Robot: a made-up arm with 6 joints.
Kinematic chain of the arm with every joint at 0, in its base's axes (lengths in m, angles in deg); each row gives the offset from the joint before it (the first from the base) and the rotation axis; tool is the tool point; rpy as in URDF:
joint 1: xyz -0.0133 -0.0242 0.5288 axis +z
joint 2: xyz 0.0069 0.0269 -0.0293 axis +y
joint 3: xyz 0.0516 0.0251 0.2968 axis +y
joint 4: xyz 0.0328 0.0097 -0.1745 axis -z
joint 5: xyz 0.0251 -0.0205 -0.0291 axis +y
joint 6: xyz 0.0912 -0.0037 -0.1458 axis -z
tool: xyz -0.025 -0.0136 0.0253 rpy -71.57 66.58 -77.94
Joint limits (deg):
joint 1: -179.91..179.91
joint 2: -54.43..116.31
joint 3: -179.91..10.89
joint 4: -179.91..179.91
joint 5: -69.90..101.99
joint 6: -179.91..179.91
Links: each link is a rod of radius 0.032 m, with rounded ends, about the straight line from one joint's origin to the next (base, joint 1, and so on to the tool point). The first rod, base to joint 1, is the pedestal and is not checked.
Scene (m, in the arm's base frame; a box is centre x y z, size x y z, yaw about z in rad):
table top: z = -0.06
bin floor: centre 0.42 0 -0.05 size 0.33 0.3 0.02 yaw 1.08
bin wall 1: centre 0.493 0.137 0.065 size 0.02 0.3 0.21 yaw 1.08
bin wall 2: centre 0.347 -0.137 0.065 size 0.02 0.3 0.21 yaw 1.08
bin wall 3: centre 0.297 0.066 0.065 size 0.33 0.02 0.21 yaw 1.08
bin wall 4: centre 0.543 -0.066 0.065 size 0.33 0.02 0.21 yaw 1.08
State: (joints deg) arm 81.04 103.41 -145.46 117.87 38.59 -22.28
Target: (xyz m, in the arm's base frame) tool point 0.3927 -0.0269 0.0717
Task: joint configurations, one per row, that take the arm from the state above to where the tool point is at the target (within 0.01 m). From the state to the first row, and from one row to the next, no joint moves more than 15 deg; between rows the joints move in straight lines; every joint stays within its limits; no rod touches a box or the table.
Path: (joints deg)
1: 69.19 94.50 -138.48 110.43 32.82 -21.79
2: 57.35 85.59 -131.51 102.99 27.04 -21.29
3: 45.50 76.67 -124.53 95.55 21.27 -20.80
4: 32.28 74.30 -117.07 101.69 7.61 -23.41
5: 19.06 71.92 -109.60 107.83 -6.06 -26.01
6: 5.84 69.55 -102.13 113.98 -19.72 -28.62
7: 4.14 80.71 -111.67 111.43 -11.08 -27.79
8: 2.43 91.87 -121.22 108.89 -2.43 -26.95
9: 0.72 103.03 -130.76 106.34 6.21 -26.12

